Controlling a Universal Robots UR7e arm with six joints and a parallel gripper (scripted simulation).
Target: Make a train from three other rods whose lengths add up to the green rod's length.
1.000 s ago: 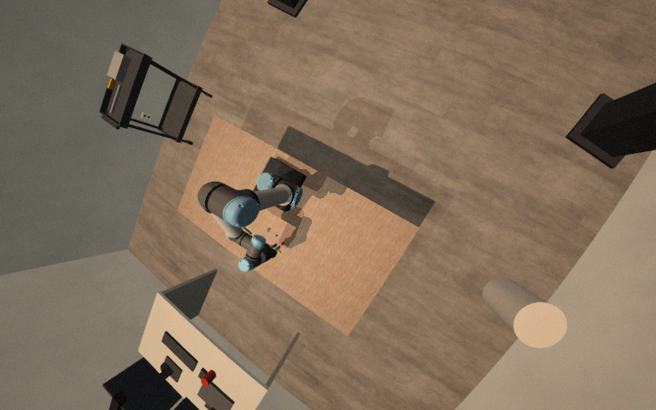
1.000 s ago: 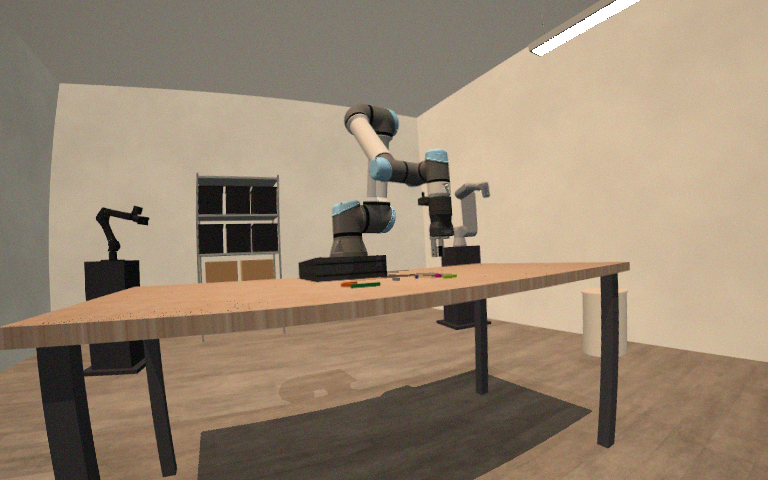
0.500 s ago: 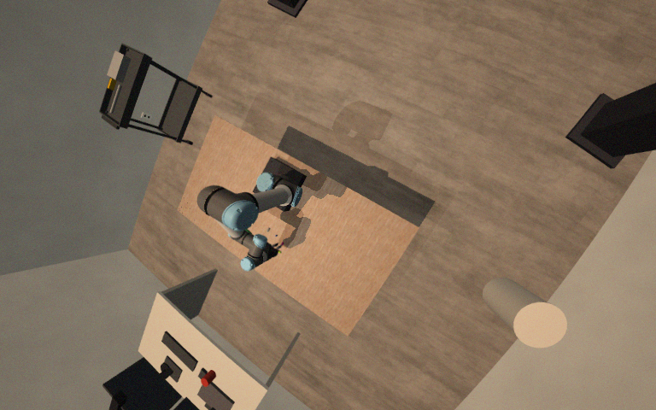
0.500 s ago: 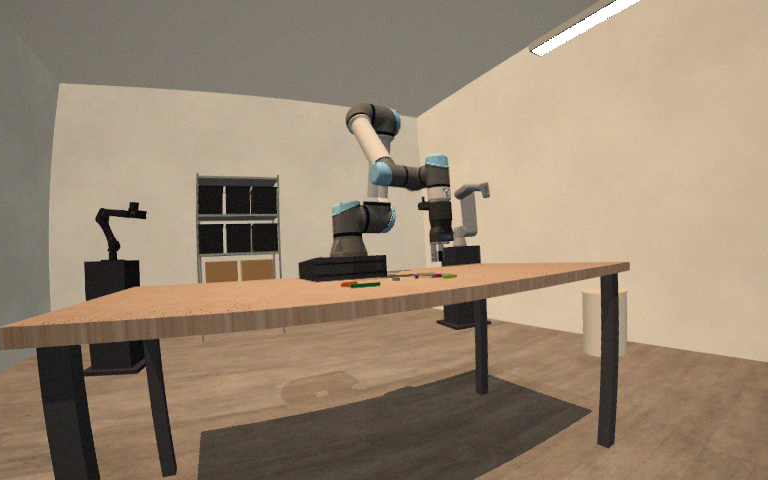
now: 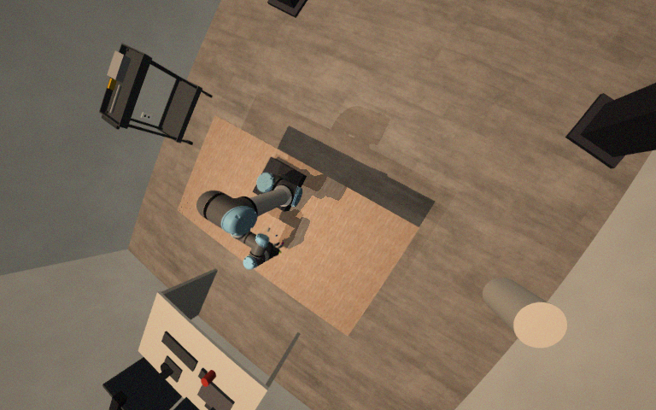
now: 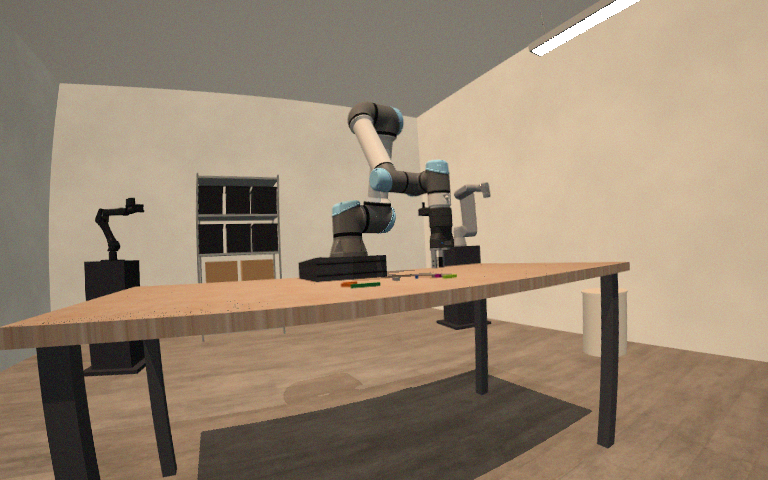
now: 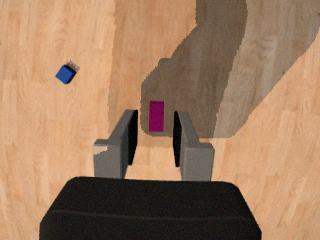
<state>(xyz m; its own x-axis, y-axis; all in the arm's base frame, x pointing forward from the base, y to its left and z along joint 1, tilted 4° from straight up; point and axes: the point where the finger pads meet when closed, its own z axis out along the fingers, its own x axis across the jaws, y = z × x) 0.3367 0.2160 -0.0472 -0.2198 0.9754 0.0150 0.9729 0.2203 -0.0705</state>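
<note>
My gripper is now 4 cm above the magenta rod. Round my hand: lime rod (7 cm ahead, 4 cm below); then small blue rod (1 cm behind, 7 cm to the right, 4 cm below); then grey rod (1 cm behind, 15 cm to the right, 4 cm below).
</note>
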